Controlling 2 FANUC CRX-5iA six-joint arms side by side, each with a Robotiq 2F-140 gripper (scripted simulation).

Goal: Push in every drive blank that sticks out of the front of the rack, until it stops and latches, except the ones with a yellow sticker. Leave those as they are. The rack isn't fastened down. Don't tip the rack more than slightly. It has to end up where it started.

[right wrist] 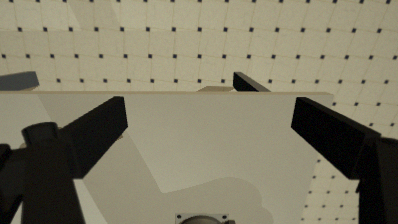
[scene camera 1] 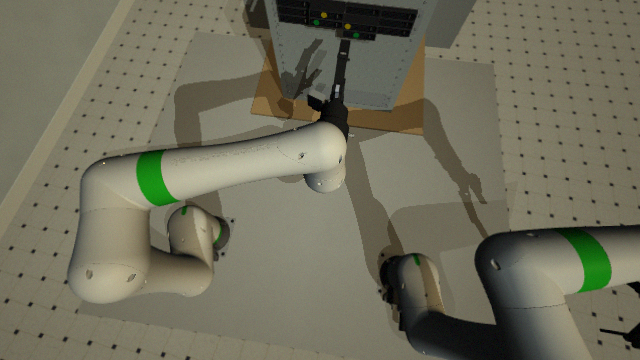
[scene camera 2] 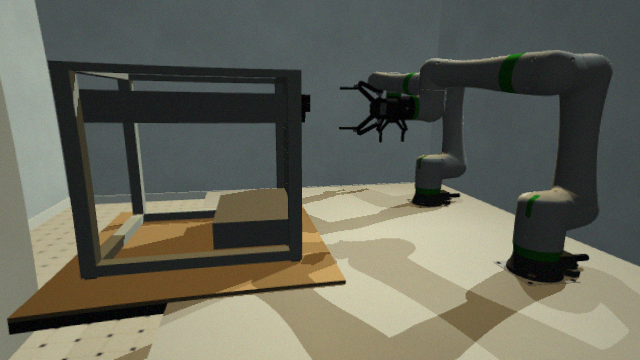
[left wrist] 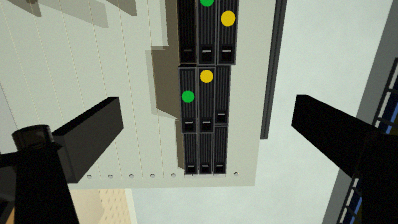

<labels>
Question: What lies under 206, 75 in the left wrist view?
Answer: A yellow-stickered blank.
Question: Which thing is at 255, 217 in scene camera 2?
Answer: A grey rack.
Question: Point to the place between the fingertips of my left gripper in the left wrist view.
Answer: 208, 111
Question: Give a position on a grey rack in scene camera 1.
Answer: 306, 56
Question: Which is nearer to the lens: the green-stickered blank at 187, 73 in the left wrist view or the grey rack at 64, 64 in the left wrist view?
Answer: The green-stickered blank.
</labels>
